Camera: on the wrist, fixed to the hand. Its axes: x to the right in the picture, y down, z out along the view.
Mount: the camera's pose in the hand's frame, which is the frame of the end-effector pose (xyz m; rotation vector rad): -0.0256 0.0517 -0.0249 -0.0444 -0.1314 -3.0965
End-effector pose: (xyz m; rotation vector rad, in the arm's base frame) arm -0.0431 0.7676 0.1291 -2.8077 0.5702 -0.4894
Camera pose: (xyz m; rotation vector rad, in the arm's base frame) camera -0.0917 0.7278 0.1299 0.6350 2.7181 0.2193
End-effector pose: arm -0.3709 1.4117 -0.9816 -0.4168 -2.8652 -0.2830
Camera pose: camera -0.3265 1.4483 -0.9563 -2.8014 0.4808 0.3640
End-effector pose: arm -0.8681 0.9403 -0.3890 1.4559 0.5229 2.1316
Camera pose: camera -0.8934 0.8828 -0.3873 -0.3237 1.1066 -0.5449
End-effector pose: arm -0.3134 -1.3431 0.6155 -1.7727 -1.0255 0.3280
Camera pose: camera -0.2878 -1.3846 0.5759 1.1941 -2.2448 -1.4048
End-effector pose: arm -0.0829 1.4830 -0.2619 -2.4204 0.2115 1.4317
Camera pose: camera -0.0896 1.4250 -0.2386 -0.1764 -2.0810 -0.2724
